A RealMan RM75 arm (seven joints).
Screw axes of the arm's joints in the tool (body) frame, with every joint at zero. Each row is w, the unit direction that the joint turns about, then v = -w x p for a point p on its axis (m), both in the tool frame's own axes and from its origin. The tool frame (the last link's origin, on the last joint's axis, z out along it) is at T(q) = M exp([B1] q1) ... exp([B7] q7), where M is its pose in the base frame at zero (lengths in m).
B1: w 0 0 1 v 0.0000 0.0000 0.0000
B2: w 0 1 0 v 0.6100 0.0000 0.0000
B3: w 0 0 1 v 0.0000 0.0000 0.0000
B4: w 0 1 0 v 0.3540 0.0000 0.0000
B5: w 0 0 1 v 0.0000 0.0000 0.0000
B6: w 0 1 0 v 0.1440 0.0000 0.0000
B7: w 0 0 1 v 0.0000 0.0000 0.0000
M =
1 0 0 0.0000
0 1 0 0.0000
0 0 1 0.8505
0 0 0 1
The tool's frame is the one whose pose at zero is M.
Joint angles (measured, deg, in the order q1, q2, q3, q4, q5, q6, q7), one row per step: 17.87, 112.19, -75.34, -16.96, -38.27, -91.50, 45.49; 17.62, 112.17, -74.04, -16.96, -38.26, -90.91, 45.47; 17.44, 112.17, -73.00, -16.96, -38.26, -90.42, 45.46; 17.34, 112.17, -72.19, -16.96, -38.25, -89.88, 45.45; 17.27, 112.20, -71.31, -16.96, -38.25, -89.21, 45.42; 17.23, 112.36, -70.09, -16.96, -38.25, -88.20, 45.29
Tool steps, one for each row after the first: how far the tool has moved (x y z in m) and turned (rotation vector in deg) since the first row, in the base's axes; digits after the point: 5 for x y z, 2 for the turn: 0.00371, 0.00094, 0.00362, 1.14, 0.10, -1.28; 0.00661, 0.00170, 0.00642, 2.03, 0.20, -2.30; 0.00901, 0.00268, 0.00852, 2.72, 0.22, -3.20; 0.01153, 0.00396, 0.01055, 3.45, 0.22, -4.22; 0.01459, 0.00592, 0.01254, 4.47, 0.26, -5.64
